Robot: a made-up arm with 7 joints. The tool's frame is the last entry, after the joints.
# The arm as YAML. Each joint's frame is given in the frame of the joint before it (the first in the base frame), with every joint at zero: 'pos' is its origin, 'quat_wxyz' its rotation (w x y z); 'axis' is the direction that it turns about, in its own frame. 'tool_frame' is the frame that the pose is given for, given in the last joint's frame.
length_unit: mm
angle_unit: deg
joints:
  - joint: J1
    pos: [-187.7, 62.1, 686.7]
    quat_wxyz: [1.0, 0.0, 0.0, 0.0]
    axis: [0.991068, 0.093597, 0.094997]
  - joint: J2
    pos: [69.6, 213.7, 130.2]
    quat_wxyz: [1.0, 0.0, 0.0, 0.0]
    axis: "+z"
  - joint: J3
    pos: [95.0, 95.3, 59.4]
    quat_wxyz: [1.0, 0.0, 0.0, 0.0]
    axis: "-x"
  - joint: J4
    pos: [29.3, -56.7, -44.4]
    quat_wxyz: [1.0, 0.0, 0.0, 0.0]
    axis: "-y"
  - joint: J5
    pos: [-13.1, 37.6, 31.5]
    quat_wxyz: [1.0, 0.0, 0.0, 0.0]
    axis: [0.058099, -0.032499, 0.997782]
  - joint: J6
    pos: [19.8, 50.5, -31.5]
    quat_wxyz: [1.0, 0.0, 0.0, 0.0]
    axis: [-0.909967, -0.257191, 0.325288]
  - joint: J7
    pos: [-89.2, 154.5, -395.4]
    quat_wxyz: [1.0, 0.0, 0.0, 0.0]
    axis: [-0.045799, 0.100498, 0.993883]
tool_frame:
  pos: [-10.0, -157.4, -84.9]
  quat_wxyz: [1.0, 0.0, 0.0, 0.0]
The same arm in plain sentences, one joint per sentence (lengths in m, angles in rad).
The arm has seven revolute joints in a row. What follows holds with every joint at zero, and every direction is one of the base frame's. The first joint lies 0.1877 m along -x and 0.0621 m along +y and 0.6867 m along +z from the base frame's origin and rotates about the direction (0.991068, 0.093597, 0.094997). The second joint lies 0.0696 m along +x and 0.2137 m along +y and 0.1302 m along +z from the first joint and rotates about +z. The third joint lies 0.095 m along +x and 0.0953 m along +y and 0.0594 m along +z from the second joint and rotates about -x. The fourth joint lies 0.0293 m along +x and 0.0567 m along -y and 0.0444 m along -z from the third joint and rotates about -y. The fifth joint lies 0.0131 m along -x and 0.0376 m along +y and 0.0315 m along +z from the fourth joint and rotates about the direction (0.058099, -0.032499, 0.997782). The sixth joint lies 0.0198 m along +x and 0.0505 m along +y and 0.0315 m along -z from the fifth joint and rotates about the direction (-0.909967, -0.257191, 0.325288). The seventh joint lies 0.0892 m along -x and 0.1545 m along +y and 0.3954 m along -z from the sixth joint and rotates about the direction (-0.045799, 0.100498, 0.993883). The tool frame, which is the frame that the pose is given for, lies 0.01 m along -x and 0.1574 m along -y and 0.0849 m along -z from the seventh joint; its axes are parallel to the base frame's.
